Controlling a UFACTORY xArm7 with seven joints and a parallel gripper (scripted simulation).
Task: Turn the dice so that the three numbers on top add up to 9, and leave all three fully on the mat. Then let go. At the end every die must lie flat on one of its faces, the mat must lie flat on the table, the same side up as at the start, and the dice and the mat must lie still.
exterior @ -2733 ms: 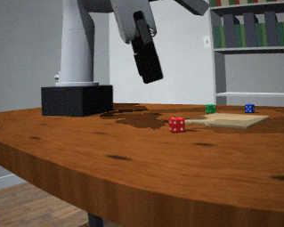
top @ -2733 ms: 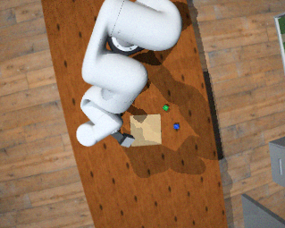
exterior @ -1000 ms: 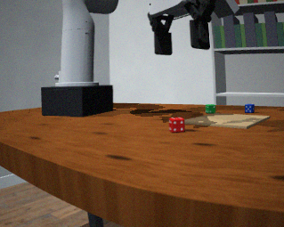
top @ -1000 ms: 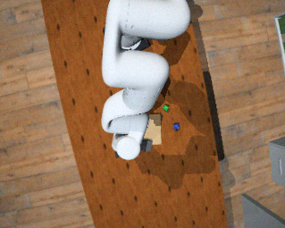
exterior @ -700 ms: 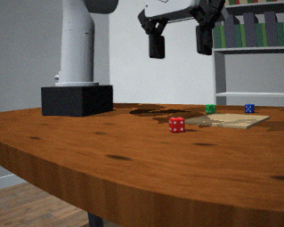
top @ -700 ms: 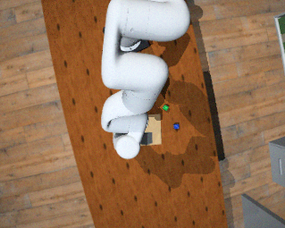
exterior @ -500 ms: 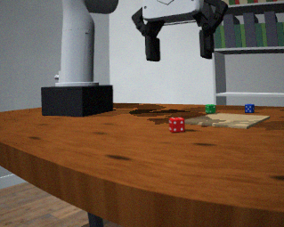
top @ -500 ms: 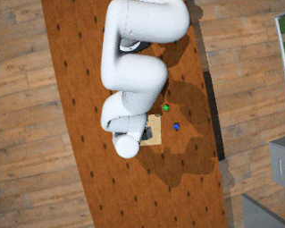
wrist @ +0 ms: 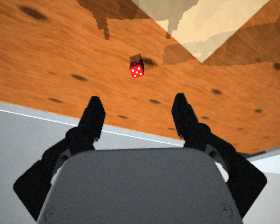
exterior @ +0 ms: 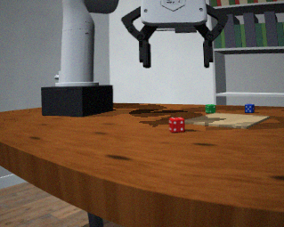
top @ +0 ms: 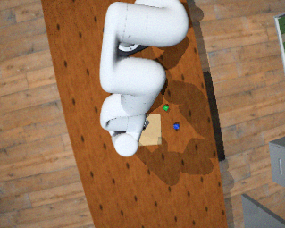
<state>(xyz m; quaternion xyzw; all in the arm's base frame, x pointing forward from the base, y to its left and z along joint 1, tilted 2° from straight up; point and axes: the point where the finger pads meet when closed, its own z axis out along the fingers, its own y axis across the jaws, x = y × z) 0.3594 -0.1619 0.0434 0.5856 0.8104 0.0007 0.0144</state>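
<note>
The red die is 10 cm below my hand. The rest, counted from my hand: blue die (26 cm to the left, 10 cm below, 9 cm ahead); then tan mat (12 cm to the left, 10 cm below, 6 cm ahead); then green die (24 cm to the left, 10 cm below, 1 cm behind).
</note>
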